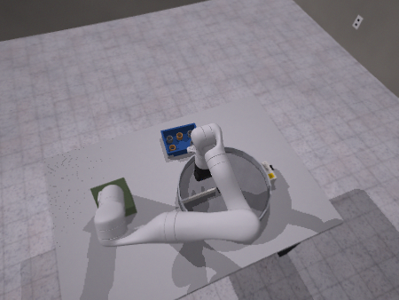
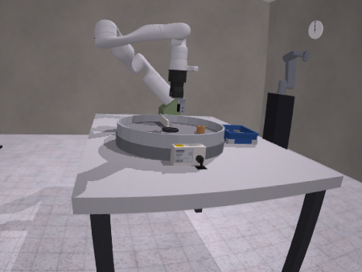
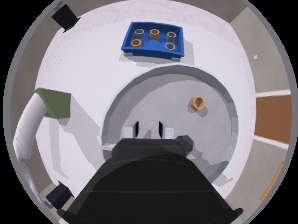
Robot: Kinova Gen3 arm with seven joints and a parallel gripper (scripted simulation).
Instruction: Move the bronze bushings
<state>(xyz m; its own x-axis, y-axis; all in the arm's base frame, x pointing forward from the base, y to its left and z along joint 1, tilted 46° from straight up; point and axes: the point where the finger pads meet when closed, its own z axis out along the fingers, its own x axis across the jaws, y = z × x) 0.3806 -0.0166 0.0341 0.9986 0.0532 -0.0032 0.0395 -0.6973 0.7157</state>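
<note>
My hand is 28 cm to the right of the crate and 11 cm above it. From my hand the other things lie so: turntable: 11 cm ahead, 8 cm below, 6 cm to the right; then turntable disc: 9 cm ahead, 8 cm below, 6 cm to the right.
</note>
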